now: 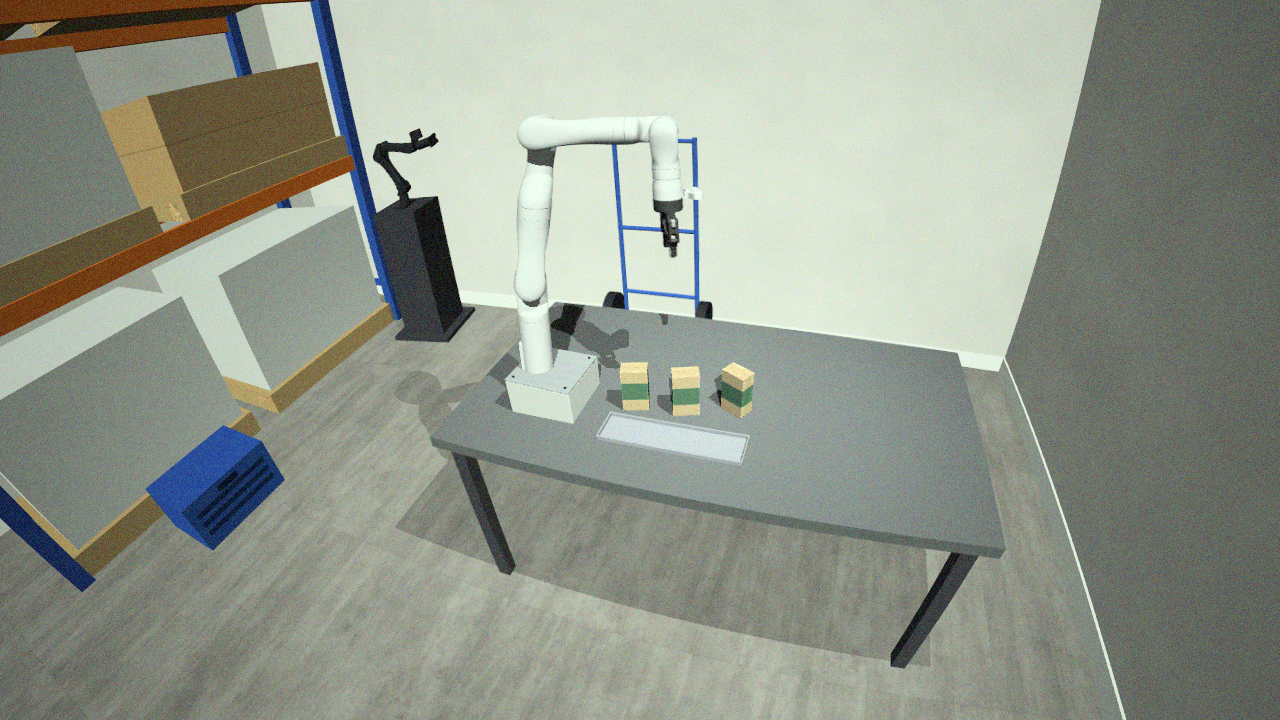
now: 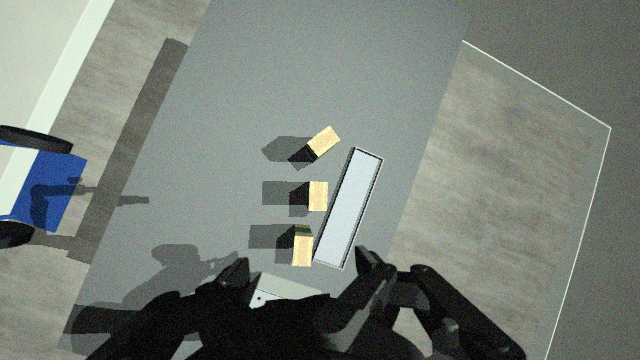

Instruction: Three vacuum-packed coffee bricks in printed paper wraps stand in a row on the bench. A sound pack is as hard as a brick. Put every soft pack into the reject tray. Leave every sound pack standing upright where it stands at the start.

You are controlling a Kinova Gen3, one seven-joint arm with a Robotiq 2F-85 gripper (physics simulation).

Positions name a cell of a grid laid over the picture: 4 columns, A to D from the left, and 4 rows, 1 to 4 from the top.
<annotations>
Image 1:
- my gripper: C2
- grey reject tray: C3
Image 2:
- my gripper: B3
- grey reject tray: C3
</annotations>
